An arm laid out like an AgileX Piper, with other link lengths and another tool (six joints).
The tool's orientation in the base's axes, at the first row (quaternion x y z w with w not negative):
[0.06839 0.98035 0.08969 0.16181]
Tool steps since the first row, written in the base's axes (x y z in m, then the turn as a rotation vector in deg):
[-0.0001 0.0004 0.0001 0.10 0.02 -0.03]
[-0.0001 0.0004 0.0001 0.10 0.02 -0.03]
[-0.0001 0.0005 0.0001 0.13 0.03 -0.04]
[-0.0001 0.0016 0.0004 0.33 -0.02 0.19]
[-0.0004 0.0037 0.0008 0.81 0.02 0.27]
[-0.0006 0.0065 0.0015 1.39 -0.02 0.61]
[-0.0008 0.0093 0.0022 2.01 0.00 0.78]
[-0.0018 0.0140 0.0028 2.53 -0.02 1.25]
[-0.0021 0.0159 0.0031 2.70 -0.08 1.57]
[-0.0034 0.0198 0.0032 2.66 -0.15 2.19]
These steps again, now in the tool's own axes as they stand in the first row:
[0.0001 0.0004 -0.0001 -0.08 0.02 0.06]
[0.0001 0.0004 -0.0001 -0.08 0.02 0.06]
[0.0001 0.0005 0.0000 -0.10 0.03 0.08]
[0.0002 0.0016 -0.0002 -0.37 0.05 -0.07]
[0.0007 0.0037 -0.0003 -0.84 0.16 0.02]
[0.0012 0.0066 -0.0006 -1.49 0.25 -0.11]
[0.0016 0.0094 -0.0009 -2.12 0.37 -0.06]
[0.0031 0.0140 -0.0010 -2.76 0.49 -0.33]
[0.0036 0.0159 -0.0011 -3.03 0.52 -0.59]
[0.0054 0.0196 -0.0011 -3.19 0.57 -1.19]

